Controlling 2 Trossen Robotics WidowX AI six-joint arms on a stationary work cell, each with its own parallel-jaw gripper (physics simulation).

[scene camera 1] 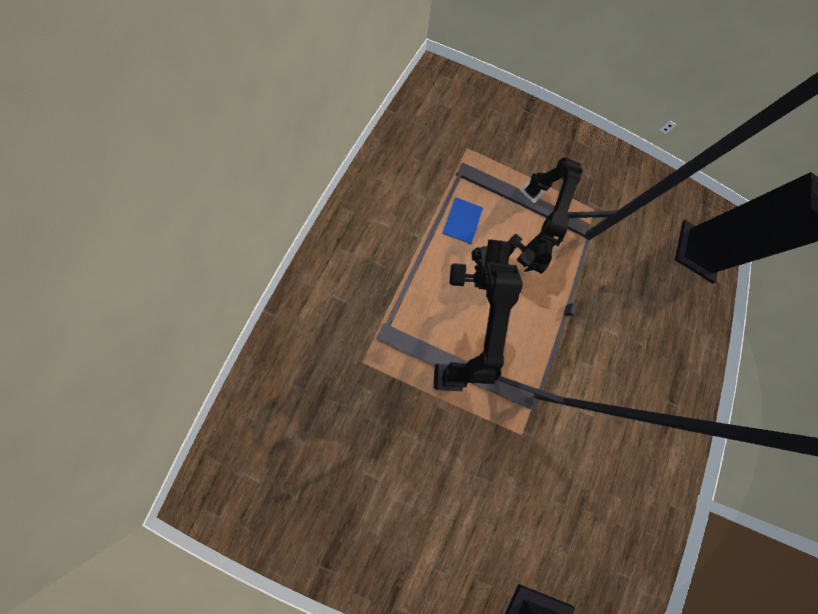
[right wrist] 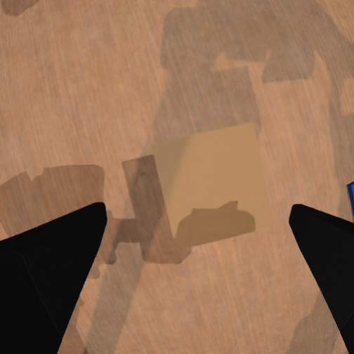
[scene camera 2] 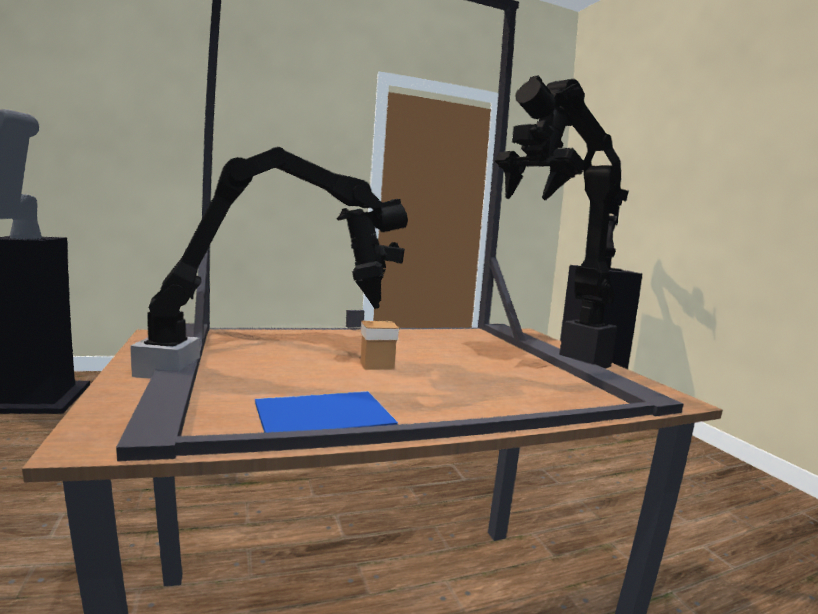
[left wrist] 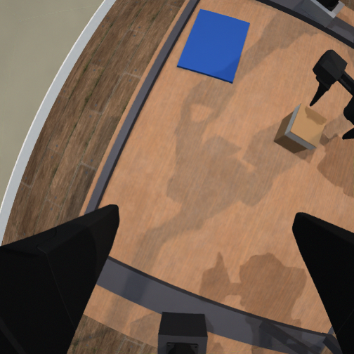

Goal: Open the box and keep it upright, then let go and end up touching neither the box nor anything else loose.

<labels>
The left gripper shows in scene camera 1 (474, 274), in scene camera 2 and in the left wrist view; in the right wrist view it is out of frame. One and the same spot on the left gripper: (left wrist: 56, 270) is (scene camera 2: 549, 174).
</labels>
